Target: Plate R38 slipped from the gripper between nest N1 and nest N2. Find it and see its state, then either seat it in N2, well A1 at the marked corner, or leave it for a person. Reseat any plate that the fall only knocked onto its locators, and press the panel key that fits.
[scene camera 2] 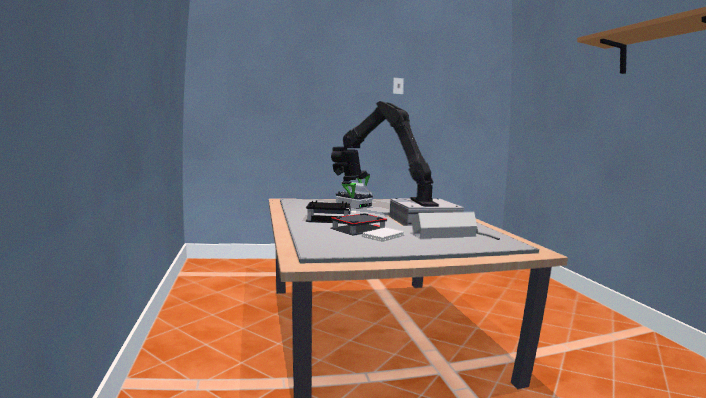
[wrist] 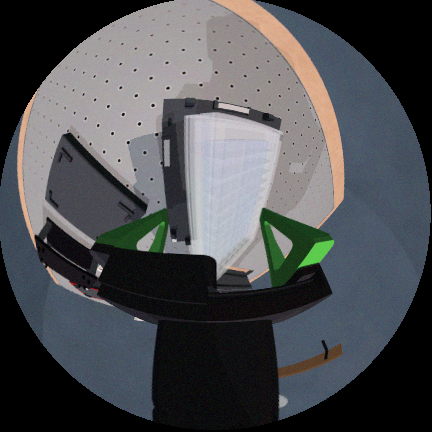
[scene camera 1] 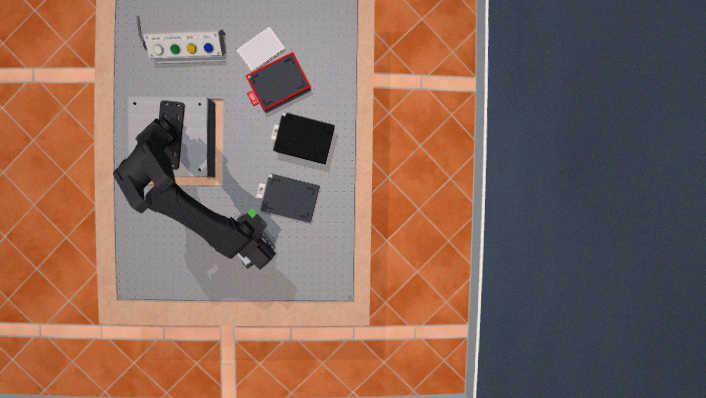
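Observation:
My gripper is open, and its green fingers stand on either side of a clear well plate without touching it. The plate sits skewed on a dark nest near the table's left front, shifted to one side with one edge riding high. In the top view the arm hides this plate and nest. An opaque white plate lies flat on the table beside a red-edged nest. The key panel carries white, green, yellow and blue keys.
A black plate sits on a nest mid-table. An empty grey nest with corner locators lies just beside my gripper. The arm's base block stands at the left. The table edge is close.

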